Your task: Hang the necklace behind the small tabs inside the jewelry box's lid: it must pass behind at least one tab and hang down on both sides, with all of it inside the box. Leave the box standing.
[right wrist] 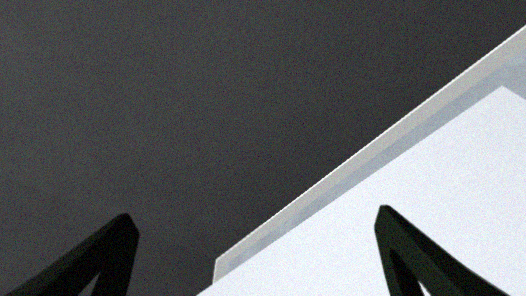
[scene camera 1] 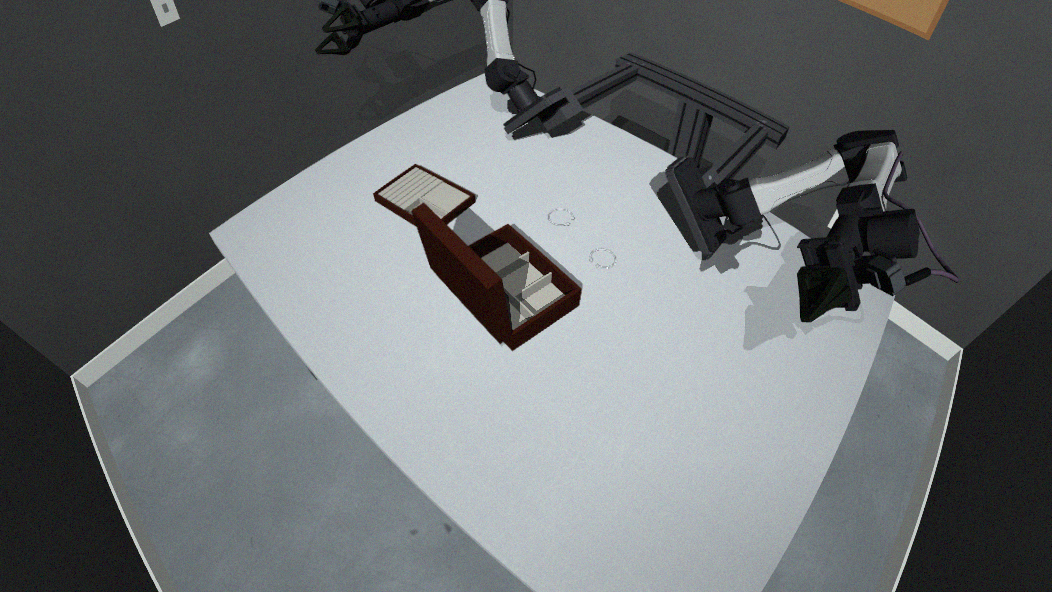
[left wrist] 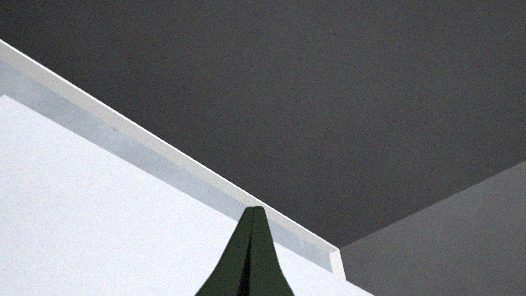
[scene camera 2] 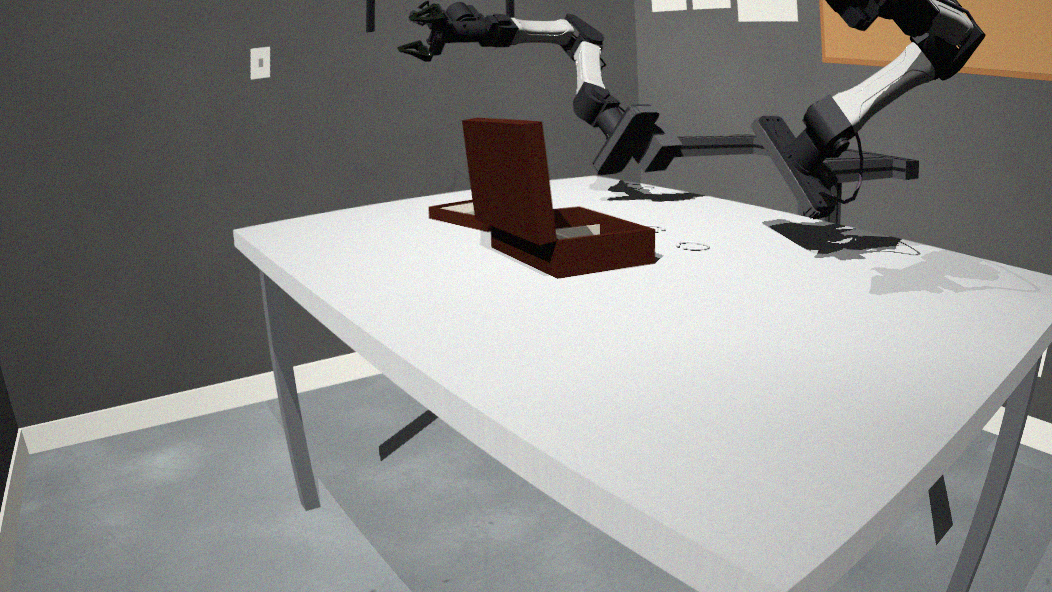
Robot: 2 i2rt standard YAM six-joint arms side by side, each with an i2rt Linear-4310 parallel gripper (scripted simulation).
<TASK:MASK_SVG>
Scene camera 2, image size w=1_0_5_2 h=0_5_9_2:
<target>my right gripper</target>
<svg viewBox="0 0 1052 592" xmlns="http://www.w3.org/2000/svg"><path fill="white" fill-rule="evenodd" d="M439 4L432 4L425 9L421 8L420 12L409 16L411 21L428 23L428 28L432 29L429 38L426 39L430 48L428 49L419 40L399 46L397 49L400 52L413 55L428 62L432 60L434 55L441 54L445 43L465 41L463 36L467 35L467 28L464 28L466 23L451 21Z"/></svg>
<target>dark red jewelry box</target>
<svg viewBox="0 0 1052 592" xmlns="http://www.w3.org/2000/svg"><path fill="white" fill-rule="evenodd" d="M462 120L475 220L493 226L491 227L491 248L557 279L655 264L655 229L580 206L553 209L542 122L494 118Z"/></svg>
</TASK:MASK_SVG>
